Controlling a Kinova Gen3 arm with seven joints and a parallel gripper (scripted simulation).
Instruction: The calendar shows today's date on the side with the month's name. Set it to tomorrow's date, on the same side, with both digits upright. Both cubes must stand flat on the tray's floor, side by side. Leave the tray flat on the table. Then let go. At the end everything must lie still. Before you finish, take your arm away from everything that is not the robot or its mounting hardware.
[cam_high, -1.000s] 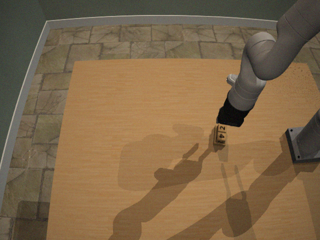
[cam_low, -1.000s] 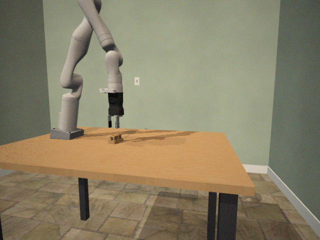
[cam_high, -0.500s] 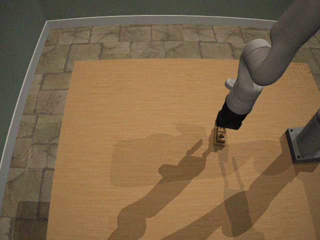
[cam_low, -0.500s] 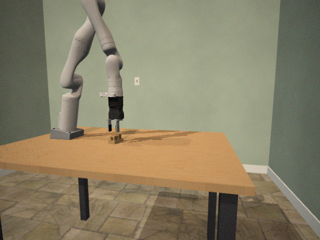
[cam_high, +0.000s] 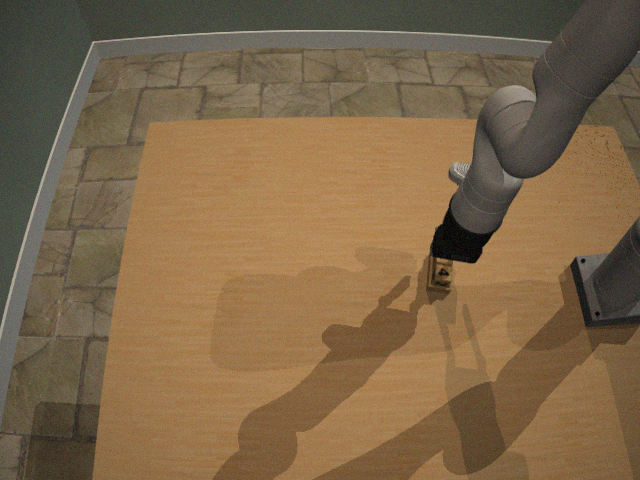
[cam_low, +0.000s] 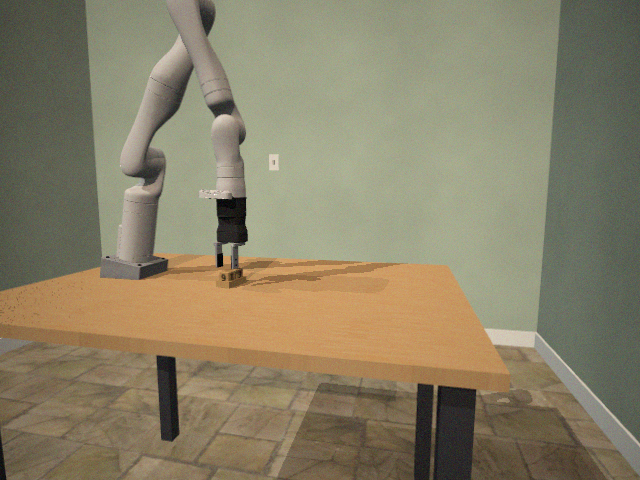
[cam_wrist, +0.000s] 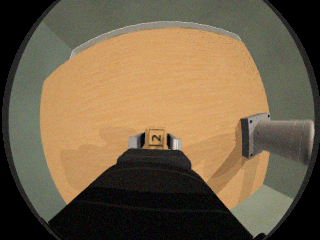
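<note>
Now: the tray 20 mm to the left of my hand and 60 mm below it.
</note>
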